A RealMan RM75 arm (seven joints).
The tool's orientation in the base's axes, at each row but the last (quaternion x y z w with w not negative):
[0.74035 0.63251 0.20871 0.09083]
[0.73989 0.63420 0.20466 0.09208]
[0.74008 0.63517 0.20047 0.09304]
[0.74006 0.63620 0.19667 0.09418]
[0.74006 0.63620 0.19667 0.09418]
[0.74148 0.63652 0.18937 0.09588]
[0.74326 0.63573 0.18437 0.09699]
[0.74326 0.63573 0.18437 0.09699]
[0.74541 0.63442 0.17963 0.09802]
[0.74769 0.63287 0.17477 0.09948]
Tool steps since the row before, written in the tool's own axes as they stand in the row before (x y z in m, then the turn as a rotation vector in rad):
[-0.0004 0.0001 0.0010 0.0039 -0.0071 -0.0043]
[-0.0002 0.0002 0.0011 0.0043 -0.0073 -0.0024]
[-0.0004 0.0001 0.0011 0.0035 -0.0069 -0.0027]
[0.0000 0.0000 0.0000 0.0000 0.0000 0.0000]
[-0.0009 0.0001 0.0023 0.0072 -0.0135 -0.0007]
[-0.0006 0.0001 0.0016 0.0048 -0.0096 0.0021]
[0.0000 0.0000 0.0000 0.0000 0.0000 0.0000]
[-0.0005 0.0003 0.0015 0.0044 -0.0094 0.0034]
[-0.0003 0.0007 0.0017 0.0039 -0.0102 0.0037]
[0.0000 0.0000 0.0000 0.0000 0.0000 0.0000]
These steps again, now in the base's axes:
[0.0005 -0.0003 -0.0009 -0.0078 0.0045 0.0018]
[0.0006 -0.0001 -0.0009 -0.0071 0.0052 0.0001]
[0.0005 -0.0003 -0.0010 -0.0070 0.0043 0.0004]
[0.0000 0.0000 0.0000 0.0000 0.0000 0.0000]
[0.0009 -0.0006 -0.0022 -0.0117 0.0093 -0.0034]
[0.0007 -0.0004 -0.0015 -0.0073 0.0066 -0.0048]
[0.0000 0.0000 0.0000 0.0000 0.0000 0.0000]
[0.0008 -0.0004 -0.0013 -0.0067 0.0062 -0.0060]
[0.0013 -0.0003 -0.0013 -0.0073 0.0059 -0.0066]
[0.0000 0.0000 0.0000 0.0000 0.0000 0.0000]

